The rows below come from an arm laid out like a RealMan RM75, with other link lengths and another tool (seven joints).
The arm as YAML. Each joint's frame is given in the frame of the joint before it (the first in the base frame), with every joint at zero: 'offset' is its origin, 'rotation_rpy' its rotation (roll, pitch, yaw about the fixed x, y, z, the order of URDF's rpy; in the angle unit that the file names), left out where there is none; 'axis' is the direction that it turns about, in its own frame. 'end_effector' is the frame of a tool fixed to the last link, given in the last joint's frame.
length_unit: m
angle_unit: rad
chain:
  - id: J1
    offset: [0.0, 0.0, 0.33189]
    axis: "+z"
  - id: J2
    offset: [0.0, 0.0, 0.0]
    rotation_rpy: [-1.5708, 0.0, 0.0]
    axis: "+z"
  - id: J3
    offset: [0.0, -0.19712, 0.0]
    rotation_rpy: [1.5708, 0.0, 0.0]
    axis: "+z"
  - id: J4
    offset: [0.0, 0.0, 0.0]
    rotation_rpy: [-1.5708, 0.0, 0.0]
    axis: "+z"
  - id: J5
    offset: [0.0, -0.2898, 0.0]
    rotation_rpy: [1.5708, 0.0, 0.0]
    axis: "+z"
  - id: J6
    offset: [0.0, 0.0, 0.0]
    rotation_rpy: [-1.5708, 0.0, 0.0]
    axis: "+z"
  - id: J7
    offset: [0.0, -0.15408, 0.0]
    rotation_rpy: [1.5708, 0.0, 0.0]
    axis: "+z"
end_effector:
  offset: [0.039, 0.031, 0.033]
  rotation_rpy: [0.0, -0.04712, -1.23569]
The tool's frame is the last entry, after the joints.
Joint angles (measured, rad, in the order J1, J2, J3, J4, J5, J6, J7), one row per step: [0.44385, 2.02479, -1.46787, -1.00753, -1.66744, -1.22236, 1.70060]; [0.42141, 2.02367, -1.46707, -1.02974, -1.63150, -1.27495, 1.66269]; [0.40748, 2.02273, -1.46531, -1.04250, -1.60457, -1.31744, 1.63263]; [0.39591, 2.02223, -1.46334, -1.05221, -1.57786, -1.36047, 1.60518]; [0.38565, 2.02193, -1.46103, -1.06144, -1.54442, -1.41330, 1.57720]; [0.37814, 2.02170, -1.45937, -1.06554, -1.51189, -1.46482, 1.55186]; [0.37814, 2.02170, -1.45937, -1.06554, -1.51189, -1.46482, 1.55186]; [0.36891, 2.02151, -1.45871, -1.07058, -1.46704, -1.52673, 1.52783]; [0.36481, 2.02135, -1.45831, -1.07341, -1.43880, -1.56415, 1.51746]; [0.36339, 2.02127, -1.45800, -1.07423, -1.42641, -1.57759, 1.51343]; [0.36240, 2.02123, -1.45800, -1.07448, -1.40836, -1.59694, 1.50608]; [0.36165, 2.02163, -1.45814, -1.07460, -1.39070, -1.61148, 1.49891]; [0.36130, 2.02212, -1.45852, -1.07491, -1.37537, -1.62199, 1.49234]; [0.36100, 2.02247, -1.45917, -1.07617, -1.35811, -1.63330, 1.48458]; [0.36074, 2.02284, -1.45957, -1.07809, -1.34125, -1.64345, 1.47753]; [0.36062, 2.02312, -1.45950, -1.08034, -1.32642, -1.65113, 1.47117]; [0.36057, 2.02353, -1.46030, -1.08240, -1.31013, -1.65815, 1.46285]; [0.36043, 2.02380, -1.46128, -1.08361, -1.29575, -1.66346, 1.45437]
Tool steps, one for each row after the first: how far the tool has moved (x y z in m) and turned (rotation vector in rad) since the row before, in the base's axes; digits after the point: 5 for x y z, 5 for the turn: [-0.00448, -0.00889, 0.00447, -0.02192, 0.03658, 0.04511]; [-0.00326, -0.00684, 0.00348, -0.01768, 0.02847, 0.03668]; [-0.00342, -0.00691, 0.00333, -0.01895, 0.02991, 0.03516]; [-0.00516, -0.00827, 0.00416, -0.02491, 0.03934, 0.04087]; [-0.00455, -0.00820, 0.00380, -0.02585, 0.03919, 0.03784]; [0.00000, 0.00000, 0.00000, 0.00000, 0.00000, 0.00000]; [-0.00648, -0.01003, 0.00532, -0.03192, 0.05420, 0.04132]; [-0.00443, -0.00591, 0.00371, -0.02008, 0.03446, 0.02353]; [-0.00189, -0.00200, 0.00157, -0.00644, 0.01471, 0.00843]; [-0.00280, -0.00281, 0.00210, -0.00890, 0.02141, 0.01399]; [-0.00283, -0.00199, 0.00177, -0.00522, 0.02064, 0.01148]; [-0.00258, -0.00134, 0.00141, -0.00261, 0.01769, 0.00969]; [-0.00305, -0.00136, 0.00170, -0.00181, 0.01970, 0.01194]; [-0.00311, -0.00111, 0.00179, -0.00072, 0.01924, 0.01131]; [-0.00283, -0.00063, 0.00170, 0.00118, 0.01687, 0.00976]; [-0.00304, -0.00058, 0.00154, 0.00241, 0.01823, 0.01093]; [-0.00247, -0.00039, 0.00121, 0.00320, 0.01588, 0.00937]
